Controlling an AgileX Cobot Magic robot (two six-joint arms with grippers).
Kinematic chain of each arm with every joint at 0, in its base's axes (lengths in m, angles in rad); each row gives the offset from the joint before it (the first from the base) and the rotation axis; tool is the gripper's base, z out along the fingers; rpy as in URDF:
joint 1: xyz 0 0 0.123 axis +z
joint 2: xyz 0 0 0 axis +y
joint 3: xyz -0.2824 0 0.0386 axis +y
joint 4: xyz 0.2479 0 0.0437 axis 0.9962 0 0.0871
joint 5: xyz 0 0 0 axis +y
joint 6: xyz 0.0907 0 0.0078 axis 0.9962 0 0.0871
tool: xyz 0 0 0 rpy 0 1.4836 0
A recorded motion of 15 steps. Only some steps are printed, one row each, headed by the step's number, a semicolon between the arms.
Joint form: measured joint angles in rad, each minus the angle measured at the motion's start. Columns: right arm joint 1, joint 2, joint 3, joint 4, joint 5, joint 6; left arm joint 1, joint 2, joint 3, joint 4, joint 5, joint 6.
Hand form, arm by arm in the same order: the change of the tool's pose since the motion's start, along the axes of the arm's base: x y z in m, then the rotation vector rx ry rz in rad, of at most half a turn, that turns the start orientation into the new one. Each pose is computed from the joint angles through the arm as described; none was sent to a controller.
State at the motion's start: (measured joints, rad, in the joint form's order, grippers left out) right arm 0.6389 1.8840 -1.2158 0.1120 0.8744 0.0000; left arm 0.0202 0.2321 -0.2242 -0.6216 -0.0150 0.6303
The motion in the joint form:
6: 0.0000 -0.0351 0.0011 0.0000 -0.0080 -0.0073; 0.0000 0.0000 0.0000 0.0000 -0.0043 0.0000
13: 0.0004 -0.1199 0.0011 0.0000 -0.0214 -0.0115; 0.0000 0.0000 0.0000 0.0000 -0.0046 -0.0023
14: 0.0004 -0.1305 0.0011 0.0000 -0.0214 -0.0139; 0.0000 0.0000 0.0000 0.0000 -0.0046 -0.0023
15: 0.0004 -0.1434 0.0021 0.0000 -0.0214 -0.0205; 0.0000 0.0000 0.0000 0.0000 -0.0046 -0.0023
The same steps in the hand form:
6: -0.0011 -0.0009 0.0123 0.0242 -0.0351 0.0064; 0.0000 0.0002 0.0003 -0.0001 -0.0035 0.0025
13: -0.0052 -0.0039 0.0424 0.0814 -0.1152 0.0096; 0.0000 0.0002 0.0003 -0.0024 -0.0038 0.0025
14: -0.0060 -0.0045 0.0461 0.0875 -0.1242 0.0119; 0.0000 0.0002 0.0003 -0.0024 -0.0038 0.0025
15: -0.0072 -0.0053 0.0503 0.0938 -0.1350 0.0184; 0.0000 0.0002 0.0003 -0.0024 -0.0038 0.0025

